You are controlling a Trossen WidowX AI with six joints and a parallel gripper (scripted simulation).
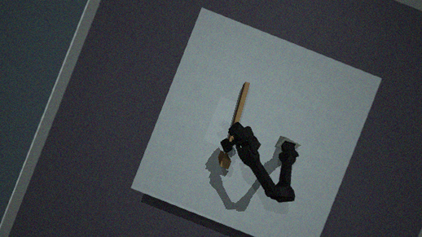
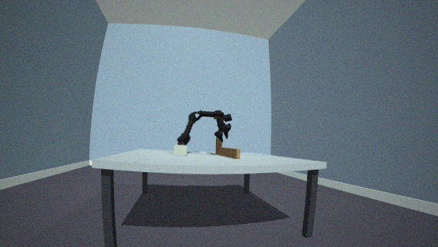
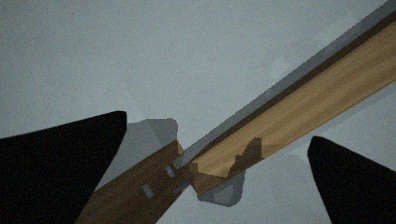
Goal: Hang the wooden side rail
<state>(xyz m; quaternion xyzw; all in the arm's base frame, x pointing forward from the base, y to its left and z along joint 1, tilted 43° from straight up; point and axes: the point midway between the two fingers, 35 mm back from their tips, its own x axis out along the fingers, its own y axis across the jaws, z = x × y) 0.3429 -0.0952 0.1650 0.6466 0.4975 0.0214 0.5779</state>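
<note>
The headboard post lies 10 mm behind my gripper tip, 140 mm to the left of it and 40 mm below it.
</note>
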